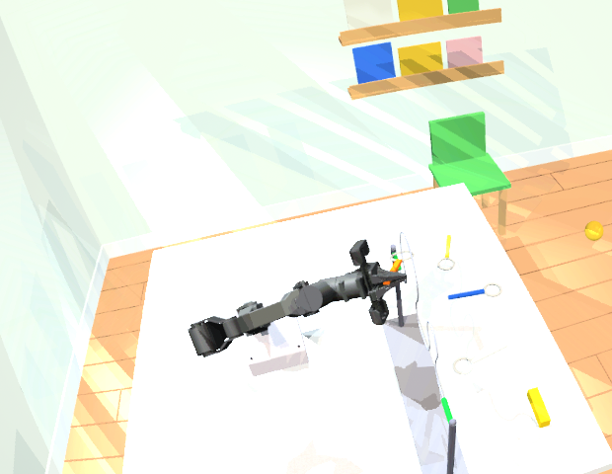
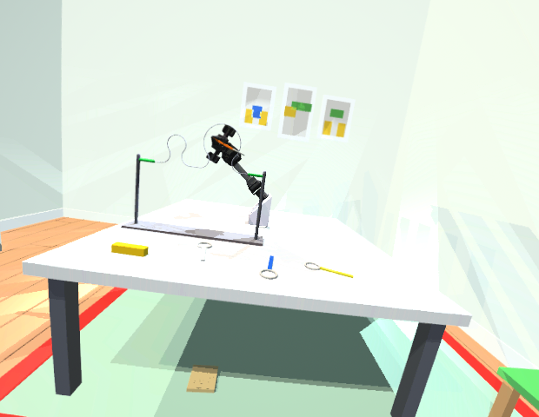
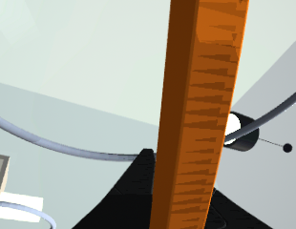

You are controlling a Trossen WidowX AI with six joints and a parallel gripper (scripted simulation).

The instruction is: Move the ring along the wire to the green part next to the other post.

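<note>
Now: gripper tip 1 cm past the orange-handled ring, 9 cm to the right of it and 4 cm above it. From my gripper tip the other things lie so: blue-handled ring (25 cm ahead, 34 cm to the left, 44 cm below); yellow block (32 cm ahead, 13 cm to the right, 43 cm below); white-handled ring (19 cm ahead, 8 cm to the left, 44 cm below).
</note>
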